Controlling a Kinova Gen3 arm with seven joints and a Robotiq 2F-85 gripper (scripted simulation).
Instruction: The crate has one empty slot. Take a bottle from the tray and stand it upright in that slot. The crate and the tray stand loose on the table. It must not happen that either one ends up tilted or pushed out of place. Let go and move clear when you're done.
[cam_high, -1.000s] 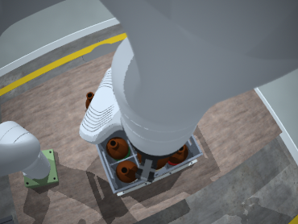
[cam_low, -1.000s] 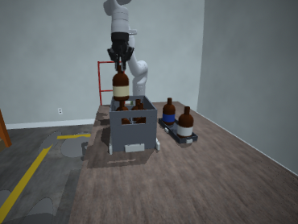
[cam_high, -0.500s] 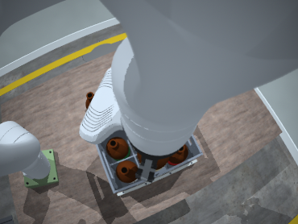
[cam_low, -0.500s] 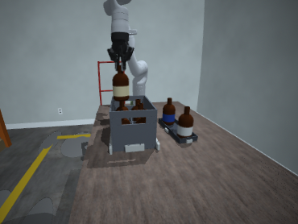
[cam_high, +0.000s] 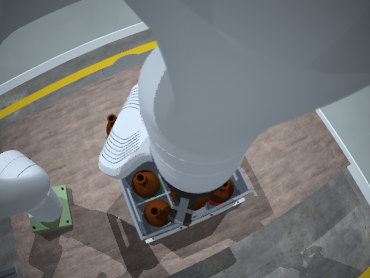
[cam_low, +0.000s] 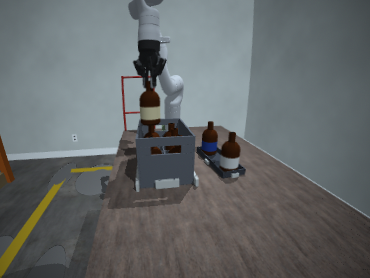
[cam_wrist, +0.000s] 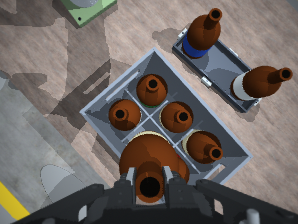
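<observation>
The cream-label bottle is 70 mm below my hand. From my hand the other things lie so: grey crate 10 mm ahead, 40 mm to the left, 250 mm below; blue-label bottle 50 mm behind, 290 mm to the left, 250 mm below; white-label bottle 130 mm ahead, 280 mm to the left, 250 mm below.
</observation>
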